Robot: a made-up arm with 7 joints. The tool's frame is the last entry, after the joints. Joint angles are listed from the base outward. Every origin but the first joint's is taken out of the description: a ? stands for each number. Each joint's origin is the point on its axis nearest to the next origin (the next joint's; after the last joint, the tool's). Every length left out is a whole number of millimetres.
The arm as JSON. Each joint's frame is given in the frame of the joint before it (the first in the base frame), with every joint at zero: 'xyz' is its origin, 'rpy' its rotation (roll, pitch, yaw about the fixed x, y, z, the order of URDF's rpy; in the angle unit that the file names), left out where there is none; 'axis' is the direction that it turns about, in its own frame. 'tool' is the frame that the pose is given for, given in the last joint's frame.
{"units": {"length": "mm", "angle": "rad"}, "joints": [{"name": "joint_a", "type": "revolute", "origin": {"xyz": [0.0, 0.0, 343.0], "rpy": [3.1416, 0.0, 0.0]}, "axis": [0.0, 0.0, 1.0]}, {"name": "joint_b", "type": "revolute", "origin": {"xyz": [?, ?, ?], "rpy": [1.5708, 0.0, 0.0]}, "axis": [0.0, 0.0, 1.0]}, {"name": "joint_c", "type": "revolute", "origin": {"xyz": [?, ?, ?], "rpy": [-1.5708, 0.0, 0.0]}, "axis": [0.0, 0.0, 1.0]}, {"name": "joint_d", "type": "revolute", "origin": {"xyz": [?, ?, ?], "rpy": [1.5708, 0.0, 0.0]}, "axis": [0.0, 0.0, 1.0]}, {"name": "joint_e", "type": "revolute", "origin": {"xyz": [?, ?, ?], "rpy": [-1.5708, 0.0, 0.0]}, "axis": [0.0, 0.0, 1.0]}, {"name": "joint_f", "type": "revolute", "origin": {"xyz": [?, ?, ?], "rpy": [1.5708, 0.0, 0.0]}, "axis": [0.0, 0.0, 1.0]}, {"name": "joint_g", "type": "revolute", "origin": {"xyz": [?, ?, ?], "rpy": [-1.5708, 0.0, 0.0]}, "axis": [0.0, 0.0, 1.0]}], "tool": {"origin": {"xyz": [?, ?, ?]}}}
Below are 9 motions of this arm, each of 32 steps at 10 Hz.
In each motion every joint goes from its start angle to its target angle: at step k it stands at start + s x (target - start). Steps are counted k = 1, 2, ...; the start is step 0. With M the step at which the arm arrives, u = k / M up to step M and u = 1 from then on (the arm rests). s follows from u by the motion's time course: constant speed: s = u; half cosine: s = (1 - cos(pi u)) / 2; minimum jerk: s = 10 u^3 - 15 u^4 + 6 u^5.
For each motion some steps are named. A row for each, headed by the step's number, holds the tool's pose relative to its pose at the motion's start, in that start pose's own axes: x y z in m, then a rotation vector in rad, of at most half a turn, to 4 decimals.
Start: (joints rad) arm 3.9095 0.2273 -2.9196 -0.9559 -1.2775 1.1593 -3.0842
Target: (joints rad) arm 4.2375 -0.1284 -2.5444 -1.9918 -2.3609 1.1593 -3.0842
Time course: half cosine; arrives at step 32
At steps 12, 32:
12: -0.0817 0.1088 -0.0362 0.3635 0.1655 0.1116
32: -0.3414 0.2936 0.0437 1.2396 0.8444 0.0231

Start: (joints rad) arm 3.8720 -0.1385 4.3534 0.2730 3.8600 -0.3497 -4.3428
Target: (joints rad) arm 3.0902 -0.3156 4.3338 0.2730 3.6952 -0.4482 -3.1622
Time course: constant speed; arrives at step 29
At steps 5, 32:
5: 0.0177 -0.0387 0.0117 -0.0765 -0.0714 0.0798
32: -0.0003 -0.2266 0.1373 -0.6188 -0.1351 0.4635

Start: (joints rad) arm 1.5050 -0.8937 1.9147 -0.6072 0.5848 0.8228 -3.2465
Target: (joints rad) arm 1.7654 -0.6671 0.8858 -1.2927 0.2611 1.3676 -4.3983
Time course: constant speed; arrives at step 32
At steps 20, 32:
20: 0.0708 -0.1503 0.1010 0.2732 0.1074 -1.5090
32: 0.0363 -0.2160 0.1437 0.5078 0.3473 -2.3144

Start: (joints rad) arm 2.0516 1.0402 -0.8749 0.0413 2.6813 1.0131 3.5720
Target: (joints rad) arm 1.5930 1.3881 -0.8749 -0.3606 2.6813 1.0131 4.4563
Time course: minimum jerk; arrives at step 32
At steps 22, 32:
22: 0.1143 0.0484 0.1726 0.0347 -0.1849 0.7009
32: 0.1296 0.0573 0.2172 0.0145 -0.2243 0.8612

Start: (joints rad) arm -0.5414 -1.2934 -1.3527 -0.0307 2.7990 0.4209 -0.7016
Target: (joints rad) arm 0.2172 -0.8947 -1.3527 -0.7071 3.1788 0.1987 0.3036
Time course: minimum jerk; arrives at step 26
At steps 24, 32:
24: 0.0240 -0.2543 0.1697 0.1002 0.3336 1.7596
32: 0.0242 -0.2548 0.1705 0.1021 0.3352 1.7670

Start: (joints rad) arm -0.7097 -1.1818 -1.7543 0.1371 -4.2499 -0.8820 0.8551
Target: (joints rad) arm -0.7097 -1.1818 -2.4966 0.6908 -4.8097 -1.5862 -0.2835
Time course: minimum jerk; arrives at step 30
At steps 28, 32:
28: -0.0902 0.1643 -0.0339 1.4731 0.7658 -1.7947
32: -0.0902 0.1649 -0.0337 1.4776 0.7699 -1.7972

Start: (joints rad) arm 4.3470 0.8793 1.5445 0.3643 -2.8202 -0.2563 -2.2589
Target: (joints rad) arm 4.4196 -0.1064 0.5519 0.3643 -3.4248 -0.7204 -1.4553
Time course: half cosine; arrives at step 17
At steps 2, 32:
2: 0.0190 0.0041 -0.0014 -0.0161 -0.0152 -0.0377
32: 0.4911 0.1319 0.1812 0.0823 0.2740 -0.9371

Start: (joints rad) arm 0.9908 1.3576 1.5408 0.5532 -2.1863 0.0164 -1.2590
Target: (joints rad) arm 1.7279 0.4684 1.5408 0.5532 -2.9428 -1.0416 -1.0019
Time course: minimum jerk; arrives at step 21
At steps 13, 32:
13: -0.2163 -0.5519 0.2373 -1.3855 0.5698 -0.5664
32: -0.2340 -0.6595 0.4383 -1.8303 0.7431 -0.8655

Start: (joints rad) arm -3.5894 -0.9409 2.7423 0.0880 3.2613 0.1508 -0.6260
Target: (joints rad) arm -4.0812 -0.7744 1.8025 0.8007 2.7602 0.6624 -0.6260
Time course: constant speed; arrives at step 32
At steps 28, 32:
28: -0.2613 0.3569 0.1861 -0.1012 0.4672 -1.4248
32: -0.2596 0.4221 0.2394 -0.1628 0.5801 -1.5860

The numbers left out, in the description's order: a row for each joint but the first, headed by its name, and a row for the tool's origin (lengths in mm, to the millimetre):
joint_b: 0.0 12.0 0.0
joint_c: 0.0 -358.0 0.0
joint_d: 0.0 12.0 0.0
joint_e: 0.0 -334.0 0.0
joint_f: 0.0 0.0 0.0
joint_g: 0.0 -93.0 0.0
tool: 0.0 0.0 0.0

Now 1 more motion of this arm.
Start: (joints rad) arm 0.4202 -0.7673 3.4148 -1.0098 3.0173 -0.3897 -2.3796
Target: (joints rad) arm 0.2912 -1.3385 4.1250 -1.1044 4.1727 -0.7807 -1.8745
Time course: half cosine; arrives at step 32
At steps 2, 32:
2: 0.0009 -0.0046 0.0003 -0.0064 -0.0058 0.0184
32: -0.0037 -0.4159 0.1946 -0.3387 -0.0197 1.8253

